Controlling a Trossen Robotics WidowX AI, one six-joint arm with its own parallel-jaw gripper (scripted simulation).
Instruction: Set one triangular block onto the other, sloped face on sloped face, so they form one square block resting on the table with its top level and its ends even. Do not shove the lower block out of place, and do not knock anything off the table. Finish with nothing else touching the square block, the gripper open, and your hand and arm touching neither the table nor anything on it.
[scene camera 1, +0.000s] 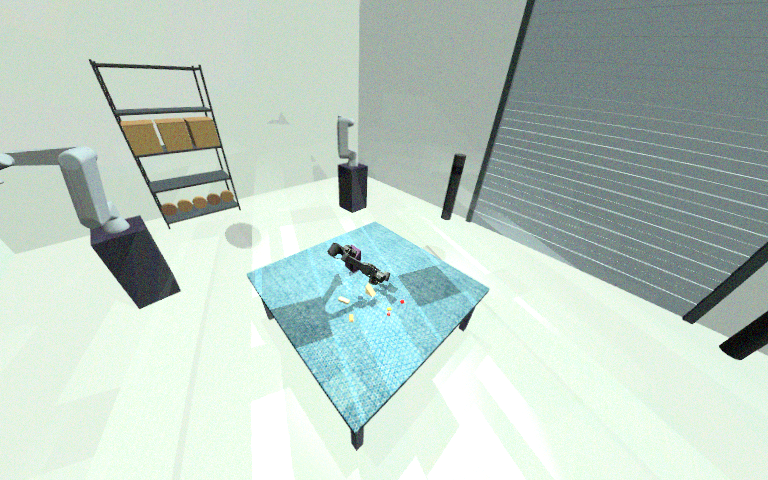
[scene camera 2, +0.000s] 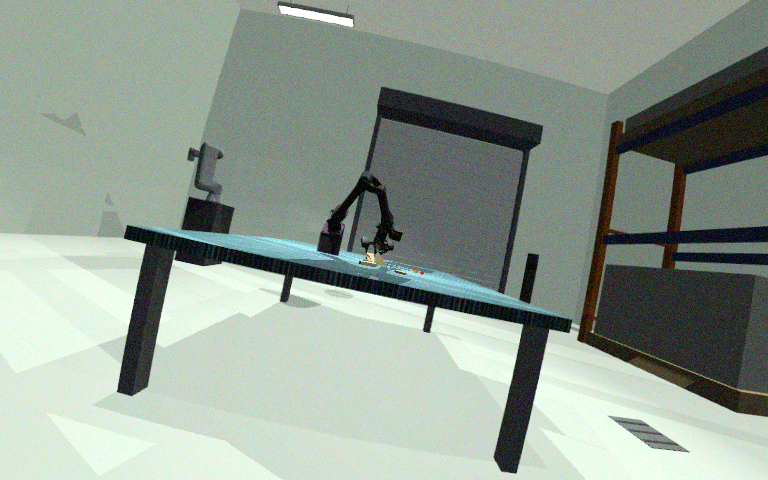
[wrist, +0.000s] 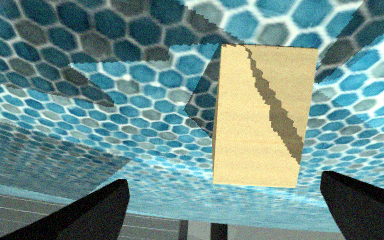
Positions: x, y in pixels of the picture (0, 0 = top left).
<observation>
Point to my gripper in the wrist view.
At 223, 185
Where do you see a tan triangular block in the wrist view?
264, 93
</observation>
